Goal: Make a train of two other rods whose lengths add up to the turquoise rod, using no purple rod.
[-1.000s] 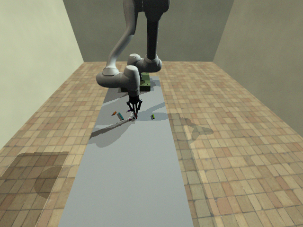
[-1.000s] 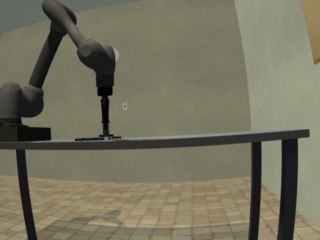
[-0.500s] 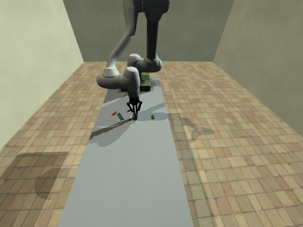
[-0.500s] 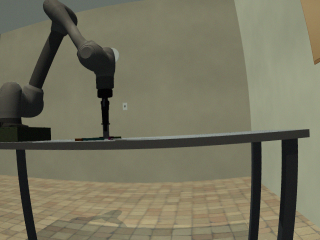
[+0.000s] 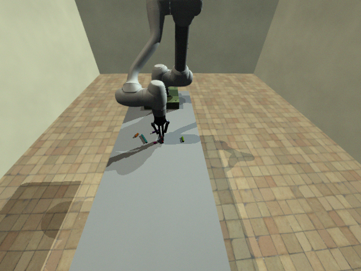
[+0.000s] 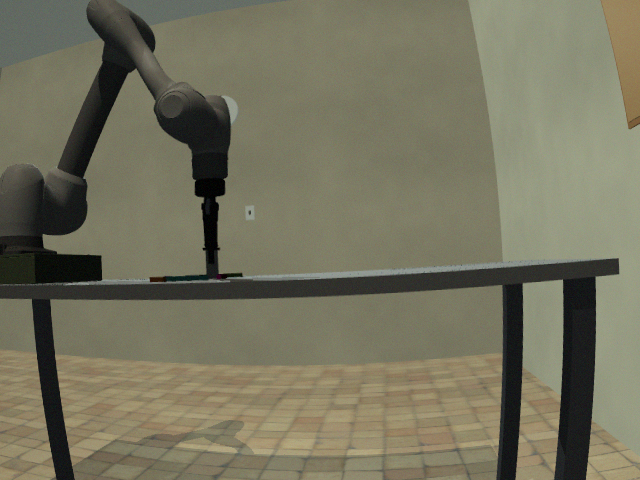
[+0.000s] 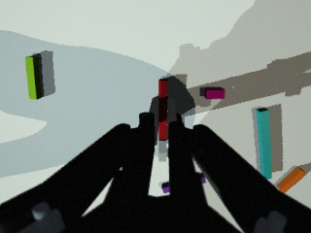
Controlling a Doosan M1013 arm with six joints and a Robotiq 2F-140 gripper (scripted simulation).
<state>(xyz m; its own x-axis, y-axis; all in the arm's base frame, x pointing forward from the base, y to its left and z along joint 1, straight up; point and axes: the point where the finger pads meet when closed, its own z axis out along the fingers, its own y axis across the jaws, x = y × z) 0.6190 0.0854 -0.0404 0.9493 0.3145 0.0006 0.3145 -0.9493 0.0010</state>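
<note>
The red rod is 30 mm below my hand. Round my hand: grey rod: 50 mm behind, 30 mm below, 20 mm to the right; then magenta rod: 50 mm to the right, 40 mm ahead, 30 mm below; then purple rod: 90 mm behind, 60 mm to the right, 30 mm below.
</note>
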